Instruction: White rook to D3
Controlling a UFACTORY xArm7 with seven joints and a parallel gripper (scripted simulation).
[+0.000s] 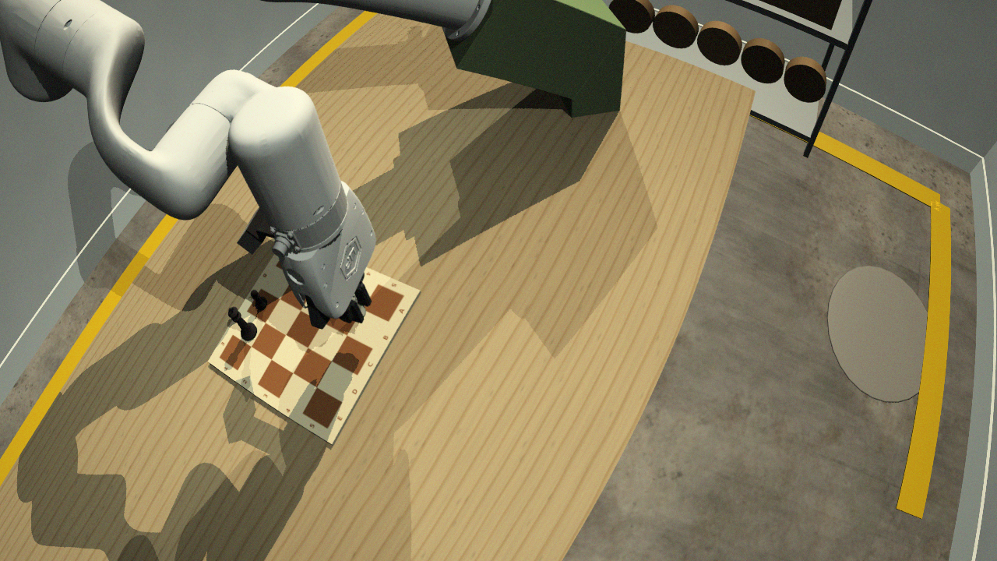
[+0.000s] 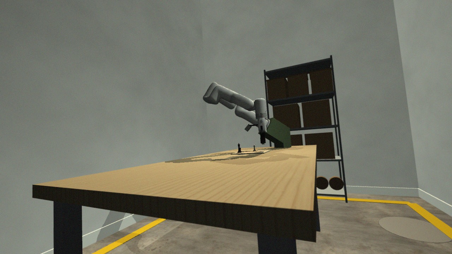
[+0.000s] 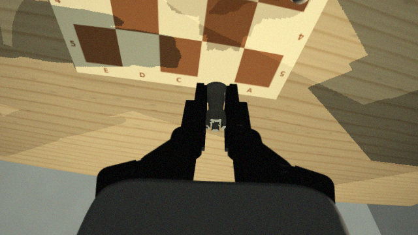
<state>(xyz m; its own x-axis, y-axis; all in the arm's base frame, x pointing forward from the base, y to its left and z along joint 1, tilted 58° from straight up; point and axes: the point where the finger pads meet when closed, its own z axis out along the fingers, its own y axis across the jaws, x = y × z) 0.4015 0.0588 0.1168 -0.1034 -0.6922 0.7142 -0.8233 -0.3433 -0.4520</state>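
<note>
Now: the chessboard 8 cm to the right of my hand, 8 cm below it and 1 cm ahead of it. From my hand the other things lie so: tall black piece: 16 cm to the right, 4 cm below, 4 cm ahead; black pawn: 16 cm to the right, 6 cm below, 1 cm behind.
</note>
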